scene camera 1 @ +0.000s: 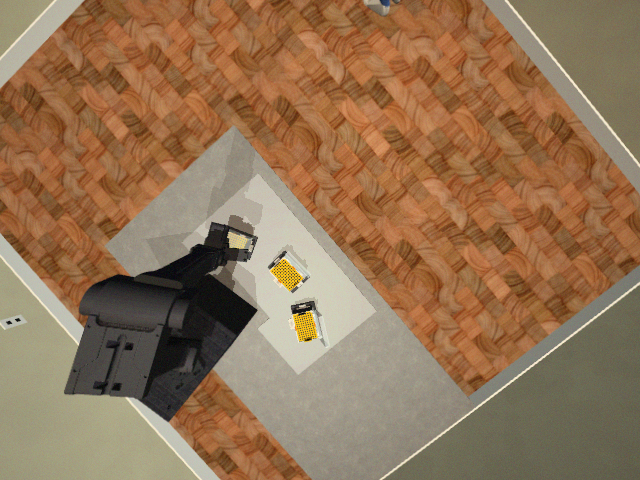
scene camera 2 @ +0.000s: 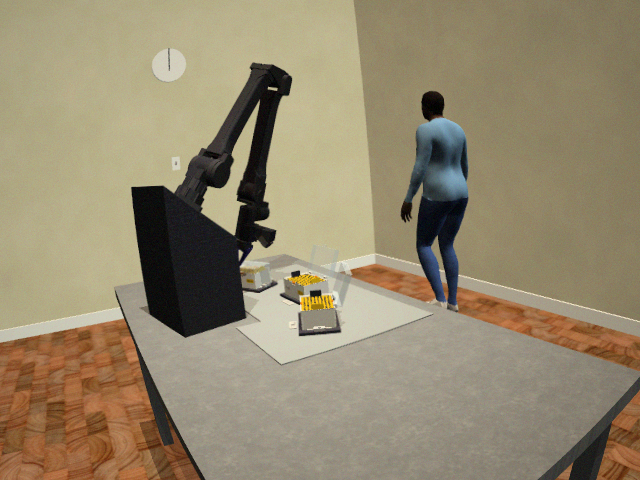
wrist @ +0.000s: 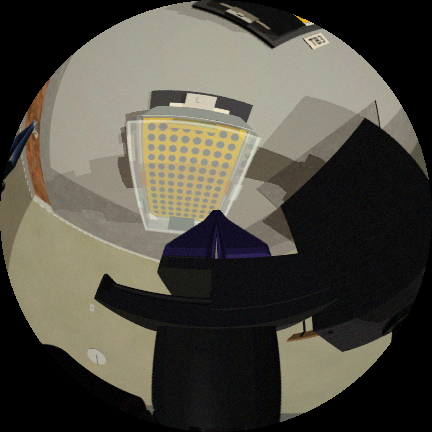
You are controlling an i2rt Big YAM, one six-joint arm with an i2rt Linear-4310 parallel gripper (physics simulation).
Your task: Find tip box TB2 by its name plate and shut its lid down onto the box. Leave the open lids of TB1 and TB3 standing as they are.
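Places are measured from the arm's base along level axes (x right, y back, z down), in metres.
Pixels of known places: gripper, fingertip midpoint: (wrist: 215, 215); arm's base at its link origin: (scene camera 2: 182, 207).
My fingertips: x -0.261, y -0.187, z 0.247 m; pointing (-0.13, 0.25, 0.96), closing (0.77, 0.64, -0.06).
Observation:
For each thing: its top centre in the pictures, then the offset to it from my fingertips. Level surfaces: height alone.
- tip box with a yellow tip rack, top centre: (wrist: 197, 197) (scene camera 2: 246, 265) (scene camera 1: 228, 246) dx +0.003, dy -0.027, dz +0.002 m
- third box at its top centre: (scene camera 2: 311, 300) (scene camera 1: 302, 327) dx +0.439, dy -0.097, dz +0.013 m
- light mat at its surface level: dz +0.079 m
- grey table at its surface level: dz +0.082 m
A tip box with a yellow tip rack (scene camera 1: 238, 240) (scene camera 2: 255, 277) (wrist: 185, 165) stands at the far end of the mat; its clear lid (wrist: 137, 175) lies down over the rack. Its name plate cannot be read. My gripper (scene camera 2: 241, 259) (wrist: 215, 215) is shut and empty, its tips over the box's edge in the wrist view; contact is unclear. The middle box, TB3 (scene camera 1: 287, 274) (scene camera 2: 306, 290), has its name plate (wrist: 316, 40) beside it and its clear lid (scene camera 2: 324, 255) upright. The third box (scene camera 1: 305, 326) (scene camera 2: 318, 321) has its lid (scene camera 1: 323, 331) (scene camera 2: 341, 289) standing open; its plate is unreadable.
A tall black block (scene camera 1: 217, 322) (scene camera 2: 188, 273) stands beside the light mat (scene camera 1: 299, 361) (scene camera 2: 281, 356) on the grey table (scene camera 1: 392, 413) (scene camera 2: 403, 413). A person (scene camera 2: 442, 160) stands on the floor beyond the table.

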